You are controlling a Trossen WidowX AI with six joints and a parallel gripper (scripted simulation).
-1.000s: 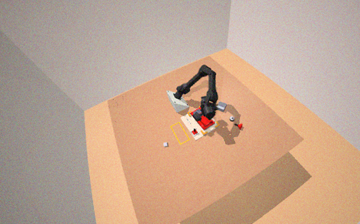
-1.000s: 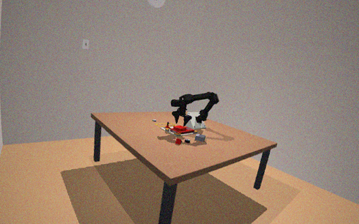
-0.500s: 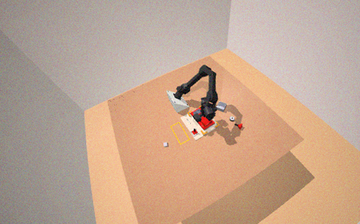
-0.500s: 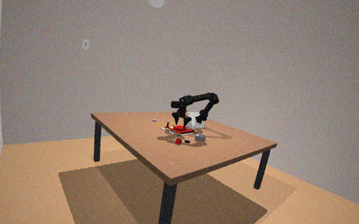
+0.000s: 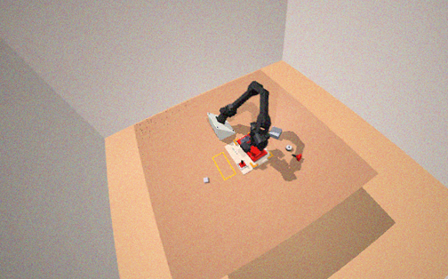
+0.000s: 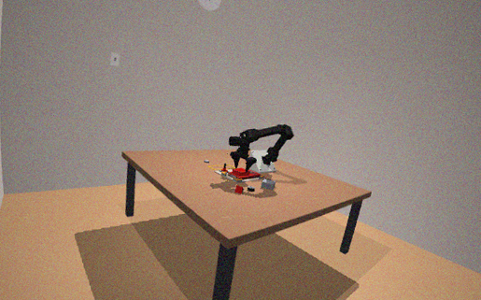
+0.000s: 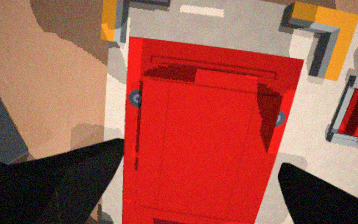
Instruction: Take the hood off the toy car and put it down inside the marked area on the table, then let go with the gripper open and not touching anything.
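Now: gripper tip 1 cm above the red hood. From my gripper tip the other things lie so: grey wheel (6 cm ahead, 21 cm to the left, 4 cm below).
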